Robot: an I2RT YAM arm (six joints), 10 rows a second.
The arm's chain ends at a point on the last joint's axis. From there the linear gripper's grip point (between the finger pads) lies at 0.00 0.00 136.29 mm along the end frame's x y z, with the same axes.
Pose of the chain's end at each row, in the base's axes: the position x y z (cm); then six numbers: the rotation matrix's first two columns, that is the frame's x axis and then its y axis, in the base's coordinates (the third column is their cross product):
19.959 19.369 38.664 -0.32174 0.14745 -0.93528 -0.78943 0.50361 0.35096
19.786 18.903 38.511 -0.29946 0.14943 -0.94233 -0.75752 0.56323 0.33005
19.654 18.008 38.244 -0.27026 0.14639 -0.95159 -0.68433 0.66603 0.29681
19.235 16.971 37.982 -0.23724 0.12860 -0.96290 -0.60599 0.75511 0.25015
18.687 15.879 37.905 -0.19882 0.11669 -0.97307 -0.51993 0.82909 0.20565
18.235 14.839 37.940 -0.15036 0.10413 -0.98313 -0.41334 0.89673 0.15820
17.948 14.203 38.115 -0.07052 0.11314 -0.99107 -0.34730 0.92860 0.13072
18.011 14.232 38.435 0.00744 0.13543 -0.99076 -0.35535 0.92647 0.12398
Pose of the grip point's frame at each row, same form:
27.084 30.971 38.042 -0.32174 0.14745 -0.93528 -0.78943 0.50361 0.35096
27.692 29.979 37.755 -0.29946 0.14943 -0.94233 -0.75752 0.56323 0.33005
28.884 27.976 37.156 -0.27026 0.14639 -0.95159 -0.68433 0.66603 0.29681
29.583 25.732 36.603 -0.23724 0.12860 -0.96290 -0.60599 0.75511 0.25015
30.009 23.332 36.485 -0.19882 0.11669 -0.97307 -0.51993 0.82909 0.20565
30.475 20.702 36.689 -0.15036 0.10413 -0.98313 -0.41334 0.89673 0.15820
30.692 19.020 37.758 -0.07052 0.11314 -0.99107 -0.34730 0.92860 0.13072
30.750 19.018 39.185 0.00744 0.13543 -0.99076 -0.35535 0.92647 0.12398

